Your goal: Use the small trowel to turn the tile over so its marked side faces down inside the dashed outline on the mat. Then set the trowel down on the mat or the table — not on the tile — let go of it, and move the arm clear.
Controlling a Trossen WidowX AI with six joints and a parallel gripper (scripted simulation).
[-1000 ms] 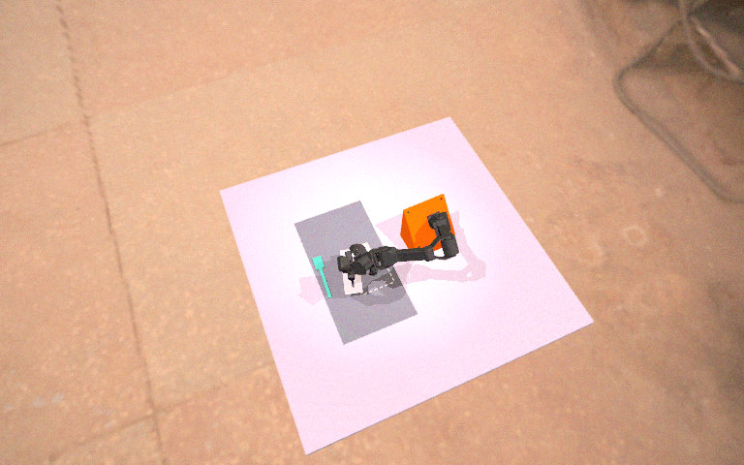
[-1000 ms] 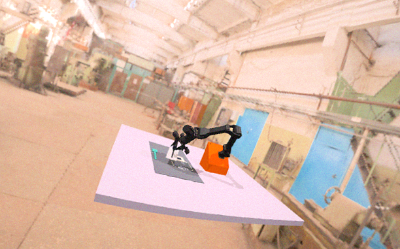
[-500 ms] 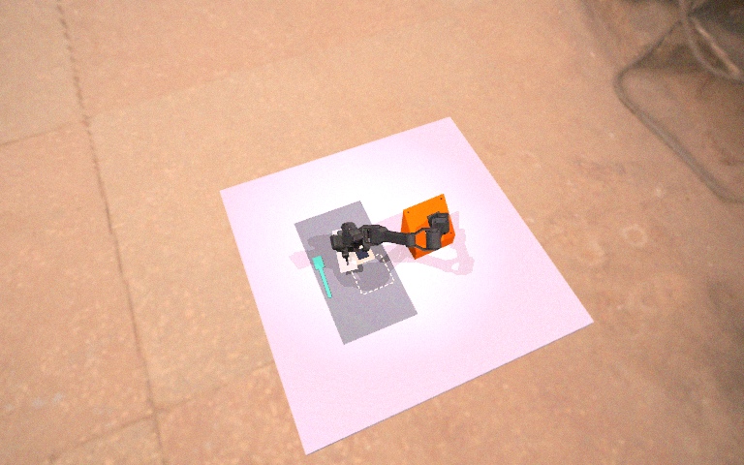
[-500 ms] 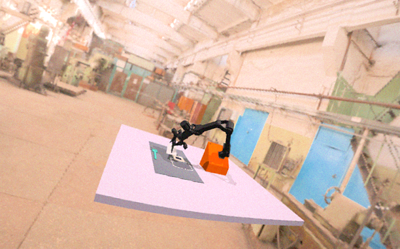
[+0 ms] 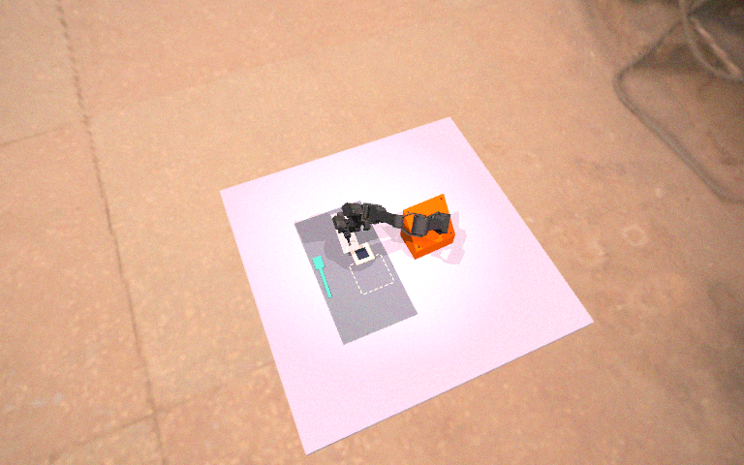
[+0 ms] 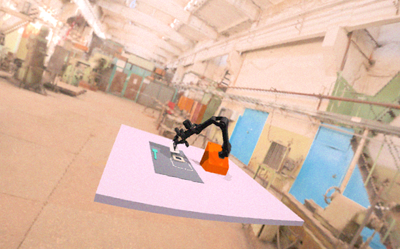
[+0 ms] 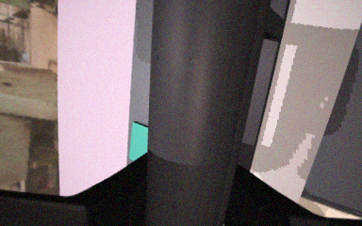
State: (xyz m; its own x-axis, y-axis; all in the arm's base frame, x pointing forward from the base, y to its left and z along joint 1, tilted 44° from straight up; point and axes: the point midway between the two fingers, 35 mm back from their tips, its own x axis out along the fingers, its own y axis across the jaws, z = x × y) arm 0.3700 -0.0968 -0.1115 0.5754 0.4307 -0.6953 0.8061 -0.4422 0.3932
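My gripper tip is 90 mm to the right of the tile, 90 mm above it and 60 mm past it. Round my gripper tip: teal flat tool 150 mm ahead, 100 mm to the left, 90 mm below; grey mat 130 mm to the left, 120 mm below, 10 mm ahead; trowel 20 mm behind, 10 mm below.
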